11 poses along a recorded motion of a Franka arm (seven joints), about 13 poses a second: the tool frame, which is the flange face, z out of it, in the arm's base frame.
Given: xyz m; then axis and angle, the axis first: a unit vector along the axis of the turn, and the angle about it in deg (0 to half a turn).
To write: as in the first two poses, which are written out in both.
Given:
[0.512, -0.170, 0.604, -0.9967, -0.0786, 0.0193, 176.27]
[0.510, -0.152, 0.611, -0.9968, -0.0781, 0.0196, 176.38]
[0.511, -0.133, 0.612, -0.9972, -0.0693, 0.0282, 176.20]
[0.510, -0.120, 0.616, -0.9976, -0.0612, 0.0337, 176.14]
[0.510, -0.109, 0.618, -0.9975, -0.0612, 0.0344, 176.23]
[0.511, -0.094, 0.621, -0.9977, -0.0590, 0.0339, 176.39]
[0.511, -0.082, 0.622, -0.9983, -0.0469, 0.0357, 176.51]
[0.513, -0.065, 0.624, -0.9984, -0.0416, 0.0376, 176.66]
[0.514, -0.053, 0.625, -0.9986, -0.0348, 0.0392, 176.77]
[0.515, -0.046, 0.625, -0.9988, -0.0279, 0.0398, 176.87]
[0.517, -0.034, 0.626, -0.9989, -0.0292, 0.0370, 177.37]
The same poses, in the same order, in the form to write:
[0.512, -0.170, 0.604, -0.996, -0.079, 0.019, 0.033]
[0.510, -0.152, 0.611, -0.996, -0.078, 0.020, 0.032]
[0.511, -0.133, 0.612, -0.997, -0.069, 0.028, 0.033]
[0.510, -0.120, 0.616, -0.997, -0.061, 0.034, 0.034]
[0.510, -0.109, 0.618, -0.997, -0.061, 0.034, 0.033]
[0.511, -0.094, 0.621, -0.997, -0.059, 0.034, 0.031]
[0.511, -0.082, 0.622, -0.998, -0.047, 0.036, 0.030]
[0.513, -0.065, 0.624, -0.998, -0.042, 0.038, 0.029]
[0.514, -0.053, 0.625, -0.998, -0.035, 0.039, 0.028]
[0.515, -0.046, 0.625, -0.998, -0.028, 0.040, 0.027]
[0.517, -0.034, 0.626, -0.999, -0.029, 0.037, 0.023]

